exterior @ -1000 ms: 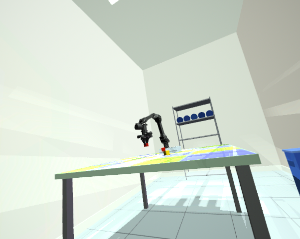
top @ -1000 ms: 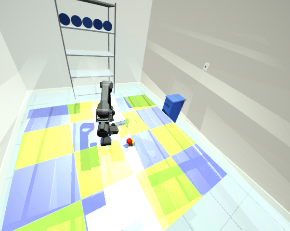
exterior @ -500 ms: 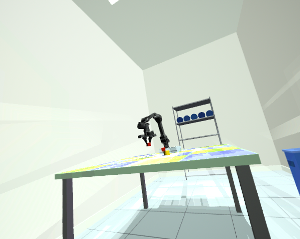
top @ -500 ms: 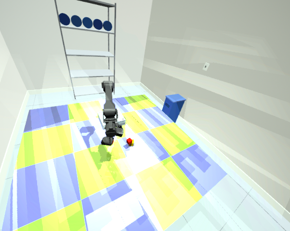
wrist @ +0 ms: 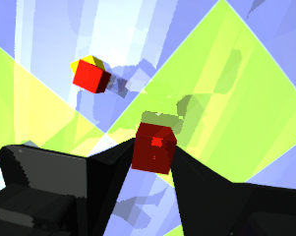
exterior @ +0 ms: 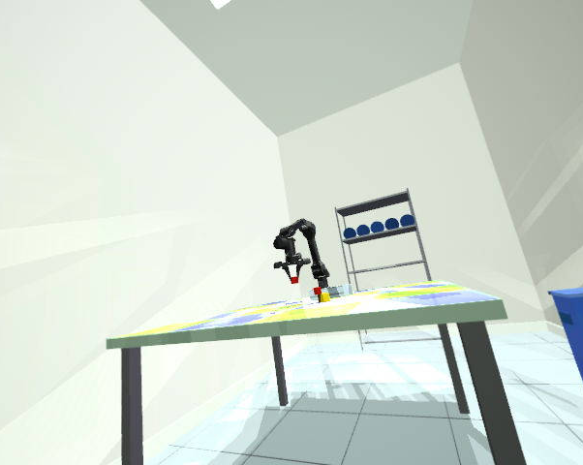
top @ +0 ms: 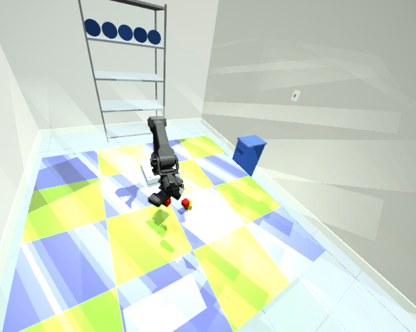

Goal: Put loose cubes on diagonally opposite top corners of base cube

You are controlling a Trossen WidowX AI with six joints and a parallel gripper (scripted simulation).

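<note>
Now: the yellow base cube 2 cm behind my gripper tip, 13 cm to the left of it and 10 cm below it.
</note>
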